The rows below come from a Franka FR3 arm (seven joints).
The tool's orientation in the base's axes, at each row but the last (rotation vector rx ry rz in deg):
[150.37, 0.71, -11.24]
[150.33, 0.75, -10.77]
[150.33, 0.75, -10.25]
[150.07, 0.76, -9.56]
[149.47, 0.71, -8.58]
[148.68, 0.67, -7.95]
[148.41, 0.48, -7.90]
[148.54, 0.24, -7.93]
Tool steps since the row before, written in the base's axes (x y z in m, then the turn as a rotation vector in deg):
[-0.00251, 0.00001, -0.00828, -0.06, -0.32, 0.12]
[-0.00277, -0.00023, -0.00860, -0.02, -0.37, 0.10]
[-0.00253, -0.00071, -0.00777, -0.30, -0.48, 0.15]
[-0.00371, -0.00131, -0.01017, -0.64, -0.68, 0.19]
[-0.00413, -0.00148, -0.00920, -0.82, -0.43, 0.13]
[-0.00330, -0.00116, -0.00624, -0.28, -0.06, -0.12]
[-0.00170, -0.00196, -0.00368, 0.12, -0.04, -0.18]
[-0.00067, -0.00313, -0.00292, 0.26, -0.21, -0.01]
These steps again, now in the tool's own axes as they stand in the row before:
[-0.00131, -0.00415, 0.00748, -0.07, 0.33, 0.06]
[-0.00157, -0.00411, 0.00789, -0.02, 0.37, 0.10]
[-0.00148, -0.00328, 0.00737, -0.31, 0.48, 0.14]
[-0.00242, -0.00402, 0.00984, -0.64, 0.66, 0.25]
[-0.00307, -0.00350, 0.00906, -0.82, 0.41, 0.19]
[-0.00263, -0.00234, 0.00623, -0.27, -0.02, 0.16]
[-0.00128, -0.00030, 0.00431, 0.14, -0.06, 0.16]
[-0.00030, 0.00114, 0.00417, 0.26, 0.18, 0.09]

